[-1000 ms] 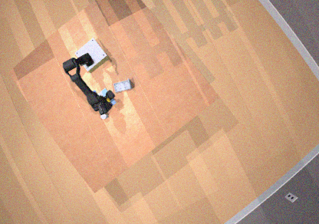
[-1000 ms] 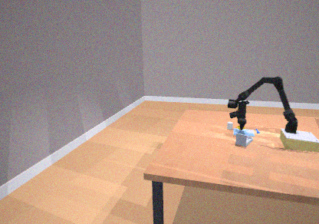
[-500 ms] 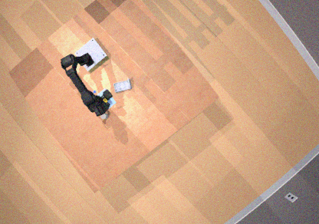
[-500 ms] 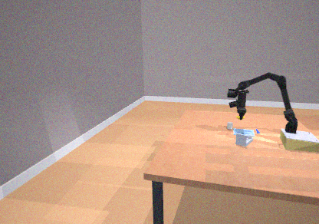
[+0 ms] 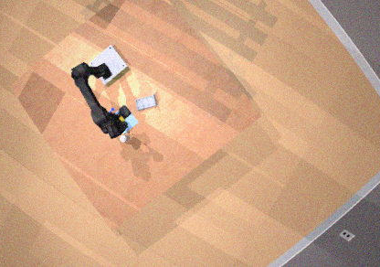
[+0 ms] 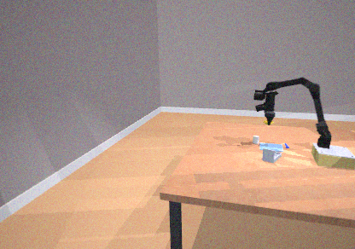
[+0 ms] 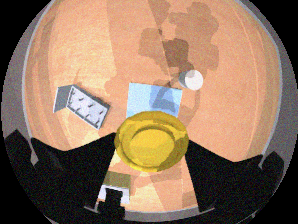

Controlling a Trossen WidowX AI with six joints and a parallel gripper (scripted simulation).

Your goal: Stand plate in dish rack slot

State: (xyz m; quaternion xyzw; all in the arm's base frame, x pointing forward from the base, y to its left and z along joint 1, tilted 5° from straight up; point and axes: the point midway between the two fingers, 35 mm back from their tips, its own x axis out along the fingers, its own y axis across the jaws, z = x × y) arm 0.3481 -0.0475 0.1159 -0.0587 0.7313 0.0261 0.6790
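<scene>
Now: gripper tip 17 cm to the right of the grey dish rack, 15 cm above it and 5 cm past it. Round my gripper tip: light blue mat (17 cm below, 3 cm behind, 2 cm to the right); then yellow plate (1 cm above); then white cup (15 cm below, 8 cm to the right, 8 cm ahead).
</scene>
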